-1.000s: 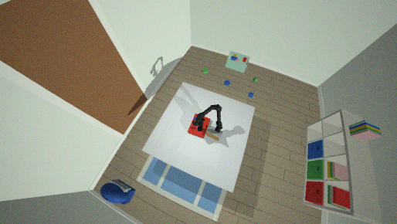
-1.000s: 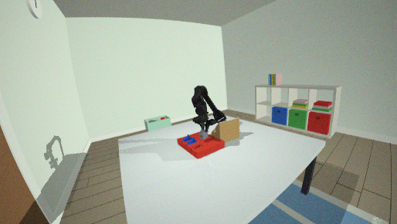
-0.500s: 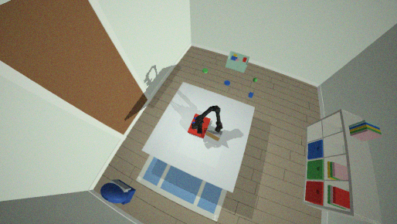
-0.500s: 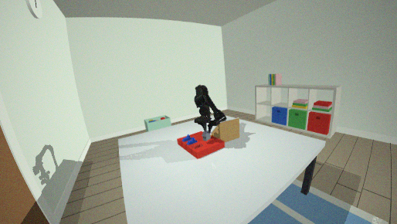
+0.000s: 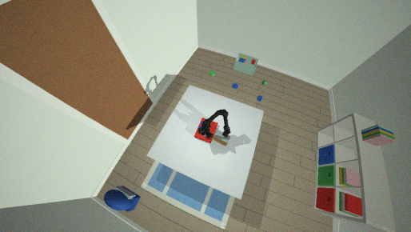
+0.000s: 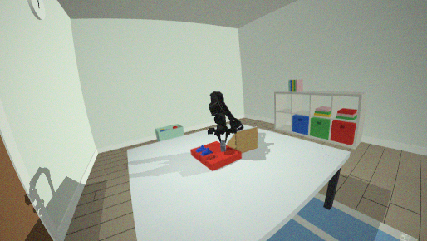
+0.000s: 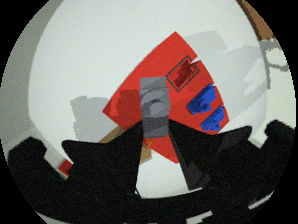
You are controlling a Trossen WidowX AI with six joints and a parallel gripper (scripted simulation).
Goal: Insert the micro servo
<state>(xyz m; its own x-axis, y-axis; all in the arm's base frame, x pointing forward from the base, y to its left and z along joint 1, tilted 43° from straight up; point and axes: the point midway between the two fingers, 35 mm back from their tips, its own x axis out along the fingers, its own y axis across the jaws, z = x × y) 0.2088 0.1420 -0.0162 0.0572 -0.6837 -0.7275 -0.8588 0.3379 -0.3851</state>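
My gripper tip is now 100 mm above the red robot deck and 70 mm to the left of it.
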